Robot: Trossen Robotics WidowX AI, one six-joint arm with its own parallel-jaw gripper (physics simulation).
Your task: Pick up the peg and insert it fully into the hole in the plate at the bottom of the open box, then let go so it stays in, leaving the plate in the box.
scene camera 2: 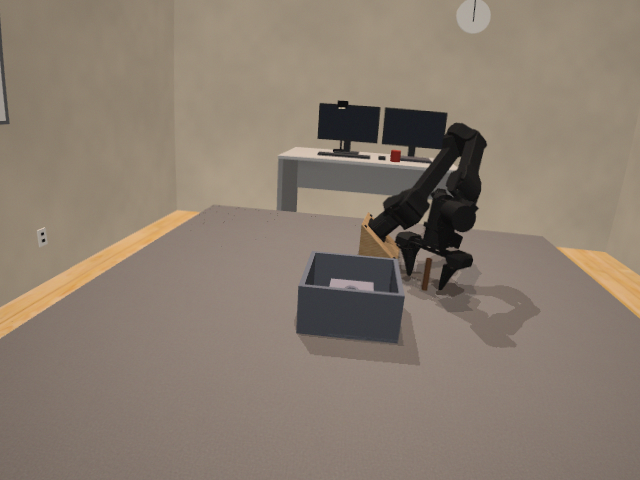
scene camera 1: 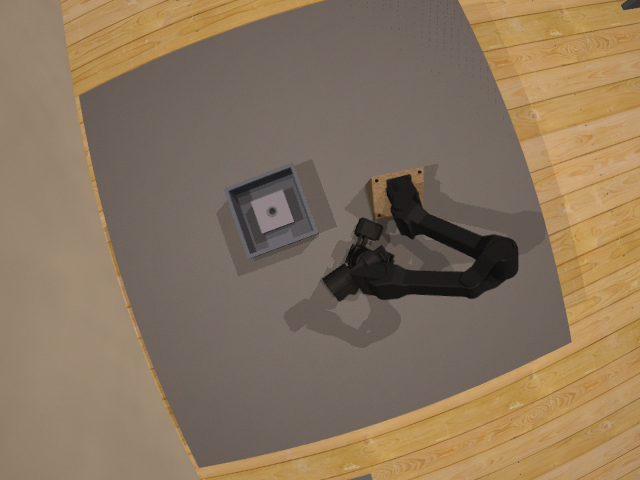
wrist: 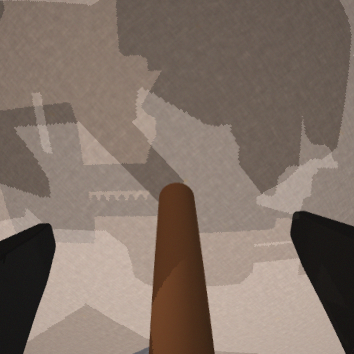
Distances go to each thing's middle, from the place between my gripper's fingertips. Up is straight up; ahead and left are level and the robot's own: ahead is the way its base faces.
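Grey box (scene camera 2: pixel 376 315): 18 cm ahead of my hand, 16 cm to the right of it, 3 cm above it. I see my gripper 2 cm below the pale plate (scene camera 1: pixel 263 206), 18 cm short of it and 16 cm to the left of it.
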